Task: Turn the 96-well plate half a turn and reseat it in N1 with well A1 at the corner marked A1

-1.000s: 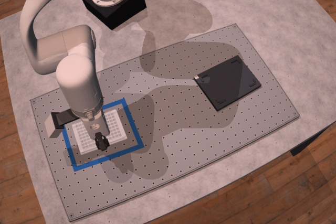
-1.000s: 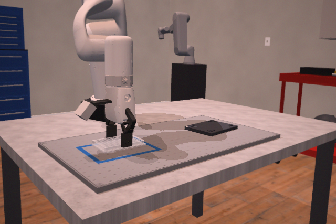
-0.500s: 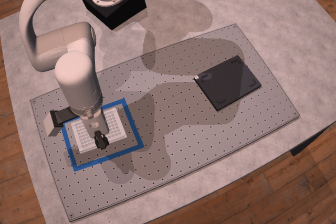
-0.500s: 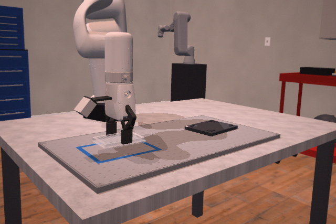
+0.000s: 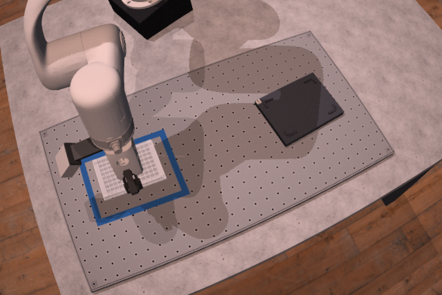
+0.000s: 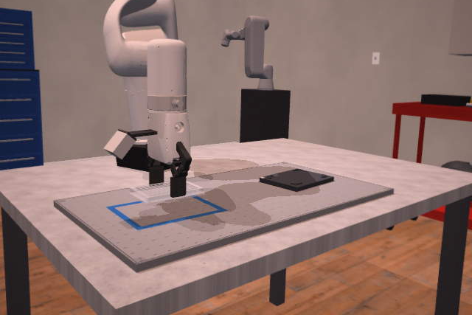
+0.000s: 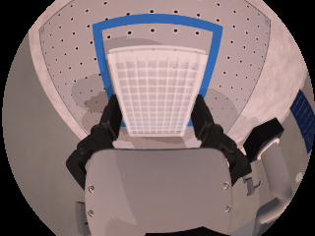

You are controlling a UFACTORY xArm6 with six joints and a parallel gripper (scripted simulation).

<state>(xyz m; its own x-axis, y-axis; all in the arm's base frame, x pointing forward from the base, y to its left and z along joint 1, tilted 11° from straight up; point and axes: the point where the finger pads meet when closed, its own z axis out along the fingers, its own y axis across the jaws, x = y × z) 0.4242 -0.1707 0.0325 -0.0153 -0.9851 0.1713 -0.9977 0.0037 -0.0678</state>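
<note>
The plate nest N1 is 1 cm behind my hand, 39 cm to the left of it and 4 cm below it. From my hand the other things lie so: 96-well plate (1 cm below); small A1 mark (5 cm behind, 31 cm to the left, 4 cm below).
</note>
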